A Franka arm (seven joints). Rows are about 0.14 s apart.
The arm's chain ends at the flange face. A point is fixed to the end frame.
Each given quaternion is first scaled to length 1.
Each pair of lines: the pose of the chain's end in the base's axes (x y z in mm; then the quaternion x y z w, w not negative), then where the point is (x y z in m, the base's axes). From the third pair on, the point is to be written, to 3 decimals.
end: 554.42, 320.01, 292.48, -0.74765, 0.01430, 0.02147, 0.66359
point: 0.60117 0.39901 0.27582
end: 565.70, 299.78, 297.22, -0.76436, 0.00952, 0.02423, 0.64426
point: 0.61154 0.37840 0.27666
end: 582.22, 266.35, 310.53, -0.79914, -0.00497, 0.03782, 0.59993
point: 0.625 0.344 0.281
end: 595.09, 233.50, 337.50, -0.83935, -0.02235, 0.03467, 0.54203
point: 0.636 0.308 0.299
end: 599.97, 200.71, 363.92, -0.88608, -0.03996, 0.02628, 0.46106
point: 0.641 0.268 0.314
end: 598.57, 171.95, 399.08, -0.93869, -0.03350, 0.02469, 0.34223
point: 0.641 0.223 0.334
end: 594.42, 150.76, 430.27, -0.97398, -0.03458, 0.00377, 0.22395
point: 0.641 0.185 0.357
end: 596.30, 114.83, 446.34, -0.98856, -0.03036, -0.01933, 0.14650
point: 0.647 0.136 0.371
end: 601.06, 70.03, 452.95, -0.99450, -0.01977, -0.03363, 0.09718
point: 0.654 0.082 0.377
